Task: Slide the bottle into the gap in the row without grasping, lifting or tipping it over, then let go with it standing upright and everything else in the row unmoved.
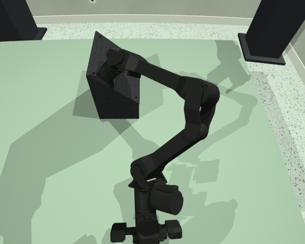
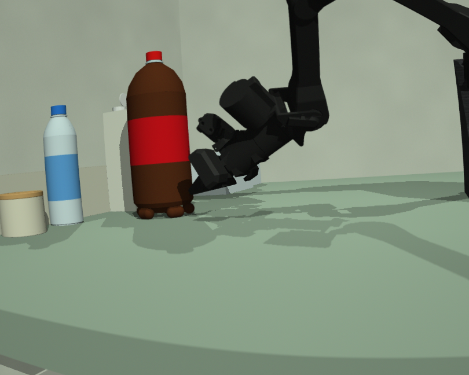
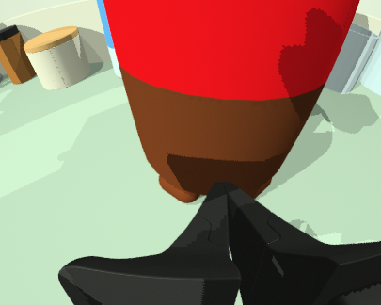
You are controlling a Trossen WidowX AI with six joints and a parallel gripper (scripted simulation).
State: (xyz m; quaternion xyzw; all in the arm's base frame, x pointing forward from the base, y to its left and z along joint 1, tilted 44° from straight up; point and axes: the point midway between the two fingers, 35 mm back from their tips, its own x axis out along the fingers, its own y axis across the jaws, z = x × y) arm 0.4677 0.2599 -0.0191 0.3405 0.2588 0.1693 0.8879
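My hand is 90 mm short of the brown cola bottle, 10 mm to the right of it and 90 mm below it. Also, from my hand: cream canister 210 mm ahead, 250 mm to the left, 20 mm below; grey cup 250 mm ahead, 170 mm to the right, 40 mm below; blue-labelled water bottle 230 mm ahead, 130 mm to the left, 50 mm above.
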